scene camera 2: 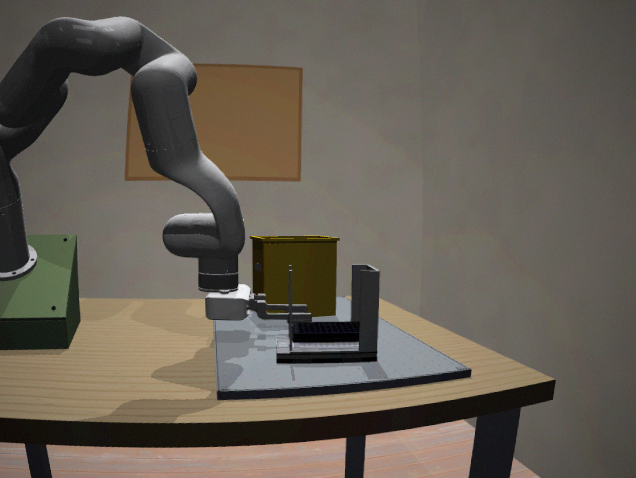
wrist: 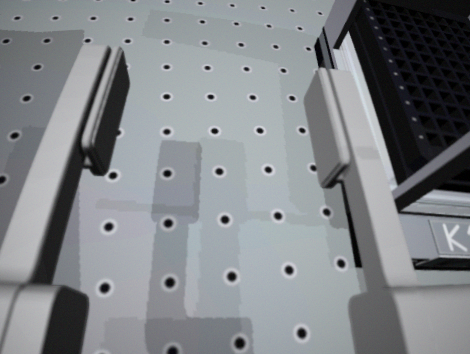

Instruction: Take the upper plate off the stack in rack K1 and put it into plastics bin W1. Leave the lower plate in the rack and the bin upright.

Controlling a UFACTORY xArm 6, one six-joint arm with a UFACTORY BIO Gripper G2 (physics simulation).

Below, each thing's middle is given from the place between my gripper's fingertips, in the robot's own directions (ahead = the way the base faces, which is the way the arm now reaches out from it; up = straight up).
Now: the black plate [scene camera 2: 302, 332] 12 cm to the right of my hand and 1 cm below it. The rest, counted from my hand: yellow plastics bin W1 [scene camera 2: 313, 259]: 23 cm to the left, 4 cm above, 3 cm ahead.
